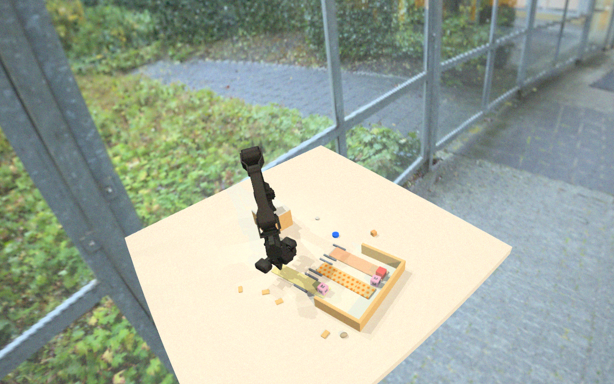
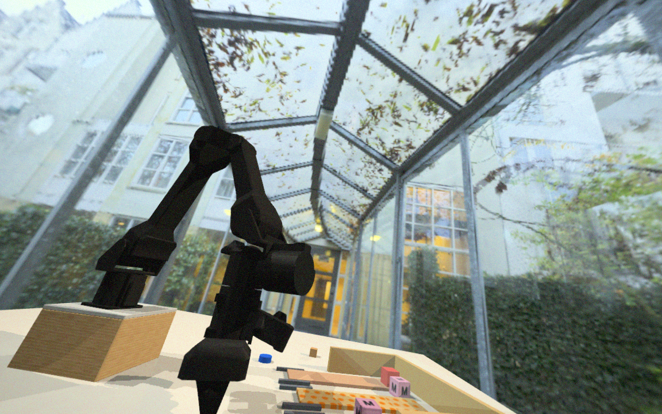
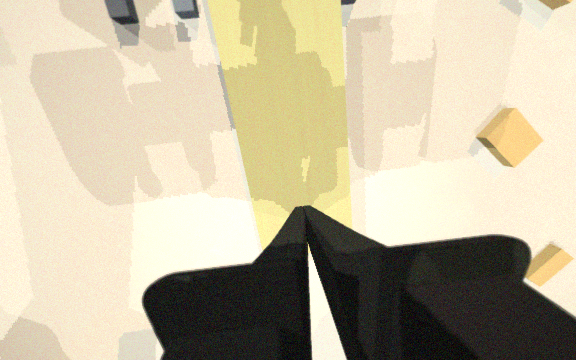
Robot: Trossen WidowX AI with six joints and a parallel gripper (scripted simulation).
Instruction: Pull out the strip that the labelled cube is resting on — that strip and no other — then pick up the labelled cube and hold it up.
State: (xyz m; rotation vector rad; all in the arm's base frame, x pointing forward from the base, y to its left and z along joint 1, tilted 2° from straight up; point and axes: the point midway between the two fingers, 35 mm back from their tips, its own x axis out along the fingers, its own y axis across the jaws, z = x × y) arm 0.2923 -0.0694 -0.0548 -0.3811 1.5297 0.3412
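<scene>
Right now my gripper tip is 90 mm short of the yellow-green strip and 50 mm to the right of it. Round my gripper tip: blue disc (290 mm to the left, 60 mm behind).
</scene>
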